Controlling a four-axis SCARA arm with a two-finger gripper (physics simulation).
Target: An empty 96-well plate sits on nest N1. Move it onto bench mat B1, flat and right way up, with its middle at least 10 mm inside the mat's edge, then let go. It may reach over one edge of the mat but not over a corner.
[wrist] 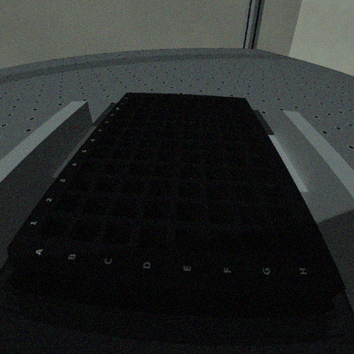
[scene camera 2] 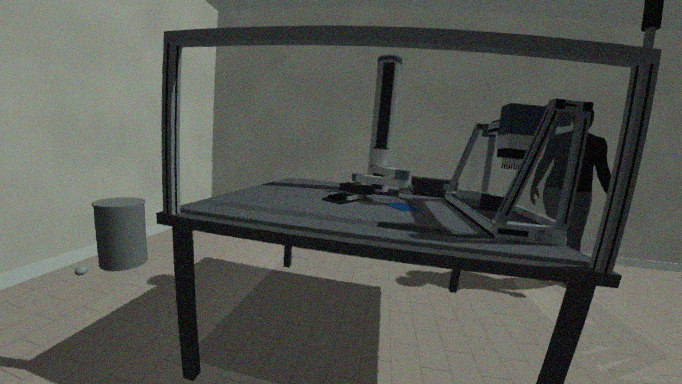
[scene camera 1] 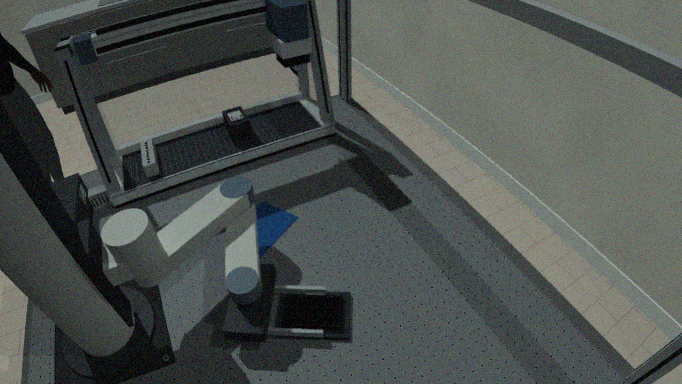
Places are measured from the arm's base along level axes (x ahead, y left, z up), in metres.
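Pixels of known places: gripper, fingertip midpoint: (scene camera 2: 338,196) (scene camera 1: 324,311); arm's base, origin of the base link: (scene camera 2: 376,192) (scene camera 1: 110,332).
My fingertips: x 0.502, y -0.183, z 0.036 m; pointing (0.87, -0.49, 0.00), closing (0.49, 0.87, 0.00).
Note:
For each thing: its top centre in the pictures, then the offset to it from my fingertips. "spot": a spot on its surface instead.
- dark 96-well plate, middle of its top: (scene camera 1: 313,310) (scene camera 2: 341,195) 0.012 m left, 0.022 m back, 0.003 m up
- nest N1, surface spot: (scene camera 1: 349,316) spot: 0.032 m right, 0.046 m ahead, 0.012 m down
- blue sheet, middle of its top: (scene camera 1: 261,227) (scene camera 2: 402,206) 0.328 m left, 0.035 m back, 0.021 m down
The dark 96-well plate (scene camera 1: 310,311) (wrist: 185,175) sits flat and right way up on nest N1 (scene camera 1: 349,316), a dark frame on the bench; its row letters and column numbers show in the wrist view. My gripper (scene camera 1: 324,310) (wrist: 182,120) is low over the nest, shut on the plate, with one pale finger along each long side. In scene camera 2 the plate and nest are small and dark, and details cannot be told. Bench mat B1, a blue sheet (scene camera 1: 276,224) (scene camera 2: 400,206), lies behind the gripper, partly hidden by the forearm in scene camera 1.
The arm's thick column (scene camera 1: 60,260) (scene camera 2: 386,105) stands at the left in scene camera 1. A gantry frame (scene camera 1: 225,167) (scene camera 2: 537,165) with a dark deck stands beyond the mat. Frame posts (scene camera 1: 345,50) (scene camera 2: 171,130) rise at the bench's edges. A person (scene camera 1: 30,120) (scene camera 2: 590,175) stands behind.

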